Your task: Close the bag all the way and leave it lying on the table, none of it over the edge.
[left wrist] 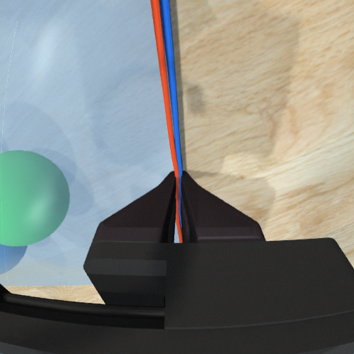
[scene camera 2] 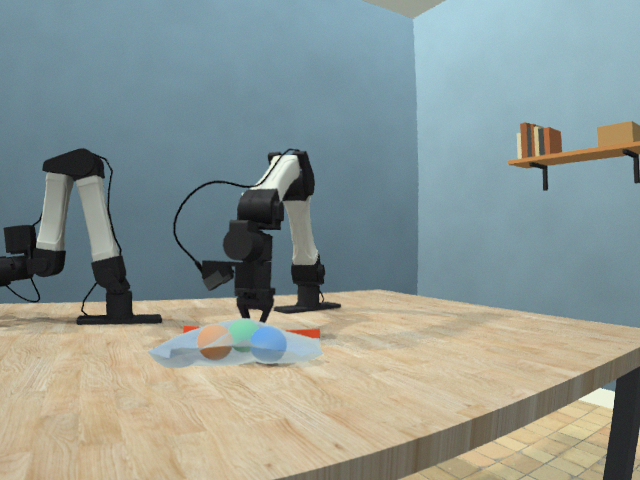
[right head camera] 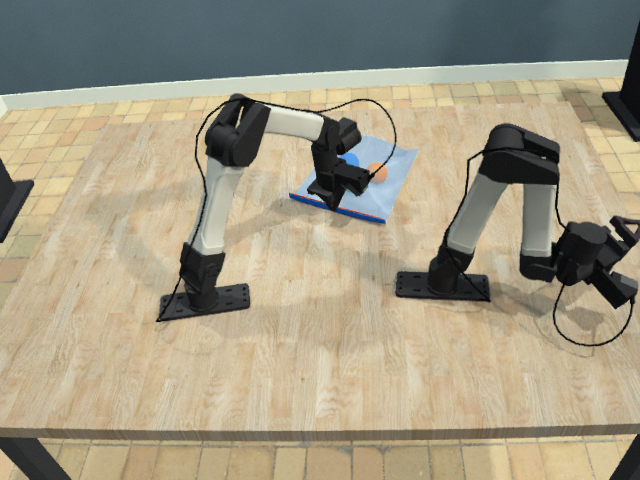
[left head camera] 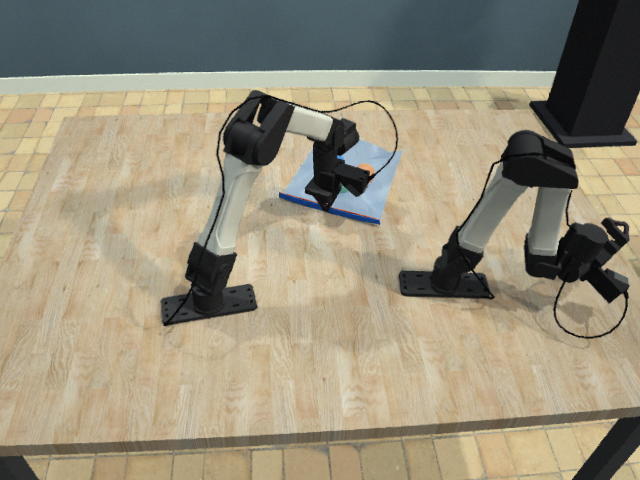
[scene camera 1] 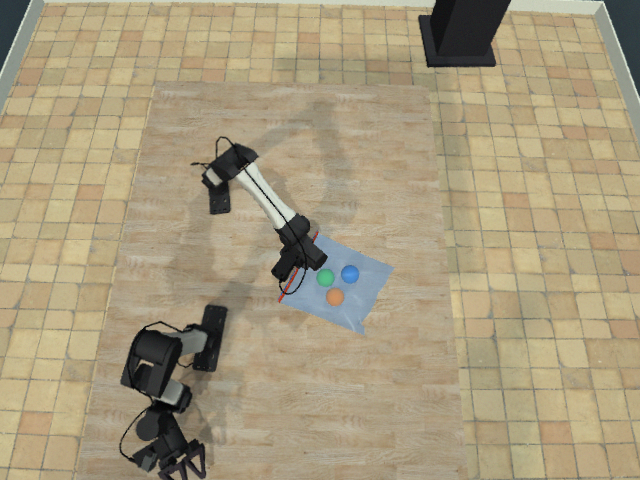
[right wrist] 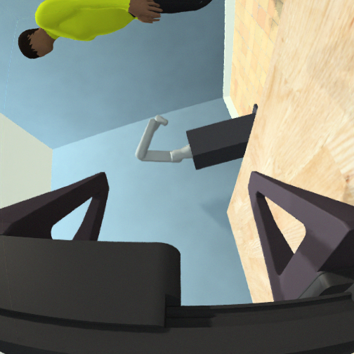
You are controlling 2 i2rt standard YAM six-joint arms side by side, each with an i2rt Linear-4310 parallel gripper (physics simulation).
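A translucent blue bag (left head camera: 388,180) (right head camera: 398,175) (scene camera 1: 361,258) (scene camera 2: 175,356) (left wrist: 100,75) lies on the table (left head camera: 310,372) (right head camera: 310,372) (scene camera 1: 361,392) (scene camera 2: 155,423) with an orange, a green and a blue ball inside. Its mouth has a red strip (scene camera 2: 303,333) (left wrist: 161,65) and a blue strip (left head camera: 356,217) (right head camera: 361,217) (left wrist: 173,100). My left gripper (left wrist: 178,178) (scene camera 2: 254,319) is shut on both strips partway along the mouth. Above the fingertips in the left wrist view the strips run side by side with a thin gap. My right gripper (right wrist: 177,179) (scene camera 1: 185,470) is open and empty, away from the bag.
A black pillar (left head camera: 594,77) (scene camera 1: 462,31) stands on the floor beyond the table. In the right wrist view a person in a yellow top (right wrist: 90,20) and a grey arm on a dark block (right wrist: 220,142) show beyond the table edge. A wall shelf (scene camera 2: 573,155) holds books and a box.
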